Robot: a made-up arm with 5 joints.
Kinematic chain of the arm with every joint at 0, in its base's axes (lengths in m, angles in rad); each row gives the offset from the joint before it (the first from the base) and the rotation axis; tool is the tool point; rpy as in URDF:
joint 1: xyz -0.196 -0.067 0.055 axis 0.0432 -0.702 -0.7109
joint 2: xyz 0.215 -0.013 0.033 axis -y
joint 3: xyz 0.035 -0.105 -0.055 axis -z
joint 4: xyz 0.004 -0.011 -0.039 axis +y
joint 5: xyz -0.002 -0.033 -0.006 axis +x
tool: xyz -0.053 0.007 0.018 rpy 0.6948 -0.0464 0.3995
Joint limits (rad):
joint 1: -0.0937..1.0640
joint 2: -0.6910..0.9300
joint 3: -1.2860..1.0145
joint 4: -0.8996..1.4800
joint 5: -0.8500..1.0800
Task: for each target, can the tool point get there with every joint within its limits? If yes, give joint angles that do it. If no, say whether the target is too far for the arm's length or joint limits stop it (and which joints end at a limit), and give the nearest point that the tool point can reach.
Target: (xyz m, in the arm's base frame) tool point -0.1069 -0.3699 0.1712
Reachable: yes | joints 0.8560 0.6338 -0.8653 0.3424 0.3493
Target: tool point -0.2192 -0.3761 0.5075
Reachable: no: too far | nearest point -0.1790 -0.3337 0.2595 | short by 0.255 m
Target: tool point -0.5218 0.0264 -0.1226
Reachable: no: joint limits stop it (at a limit: joint 1, joint 2, joint 5) | nearest point -0.1942 -0.2388 0.0514 | short by 0.456 m
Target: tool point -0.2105 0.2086 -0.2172
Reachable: no: joint limits stop it (at a limit: joint 1, joint 3, joint 5) | nearest point -0.0478 -0.1546 -0.0279 | short by 0.441 m
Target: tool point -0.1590 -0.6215 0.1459
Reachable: no: too far | nearest point -0.1228 -0.4263 0.1797 | short by 0.201 m
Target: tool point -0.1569 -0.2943 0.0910
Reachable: yes | joints 0.9669 -0.3034 0.0265 0.2033 -0.4912
